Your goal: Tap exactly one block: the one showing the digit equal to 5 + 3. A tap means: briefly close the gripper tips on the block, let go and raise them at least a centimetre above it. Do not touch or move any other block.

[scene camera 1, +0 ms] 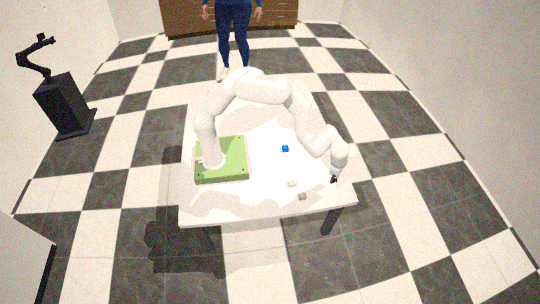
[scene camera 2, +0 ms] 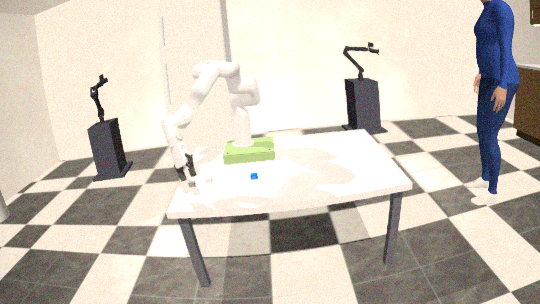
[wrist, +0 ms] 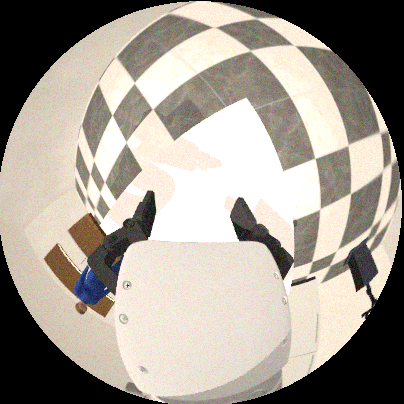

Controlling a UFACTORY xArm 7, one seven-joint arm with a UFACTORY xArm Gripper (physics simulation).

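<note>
A blue block (scene camera 1: pixel 285 148) (scene camera 2: pixel 254 176) stands on the white table (scene camera 1: pixel 265 175) (scene camera 2: pixel 370 165). A white block (scene camera 1: pixel 292 182) (scene camera 2: pixel 208 179) and a grey block (scene camera 1: pixel 302 196) (scene camera 2: pixel 192 184) stand close together nearer the table's front edge in scene camera 1. Their digits are too small to read. My gripper (scene camera 1: pixel 334 178) (scene camera 2: pixel 188 176) (wrist: pixel 195 203) is open and empty. In scene camera 1 it appears to the right of the white and grey blocks, near the table's right edge. Its height over the table is hard to tell. The three blocks do not show in the wrist view.
The arm stands on a green base (scene camera 1: pixel 232 155) (scene camera 2: pixel 250 151). A person (scene camera 1: pixel 233 30) (scene camera 2: pixel 495 90) stands on the floor beyond the table. Dark pedestals (scene camera 1: pixel 62 105) (scene camera 2: pixel 363 105) with small black arms stand away from the table.
</note>
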